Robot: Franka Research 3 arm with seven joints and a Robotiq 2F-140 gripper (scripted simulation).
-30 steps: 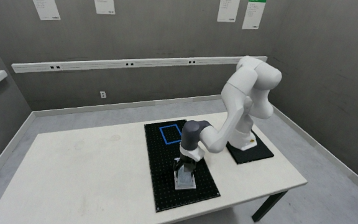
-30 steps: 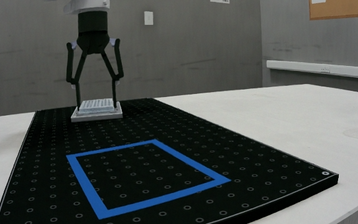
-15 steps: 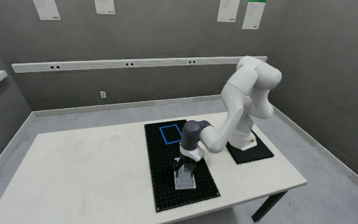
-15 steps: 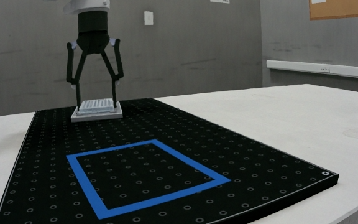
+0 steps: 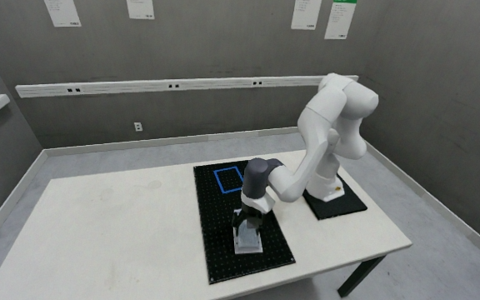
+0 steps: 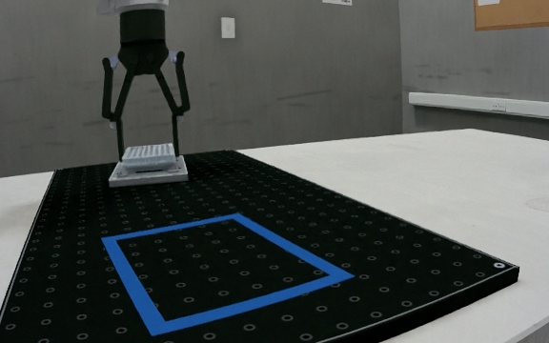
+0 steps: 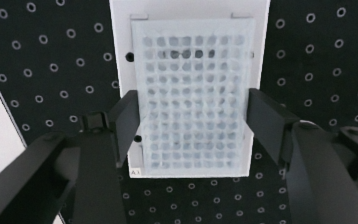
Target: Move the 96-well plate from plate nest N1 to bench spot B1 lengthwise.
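My gripper is now 5 cm above the plate nest N1. Round my hand: clear 96-well plate: 2 cm below.
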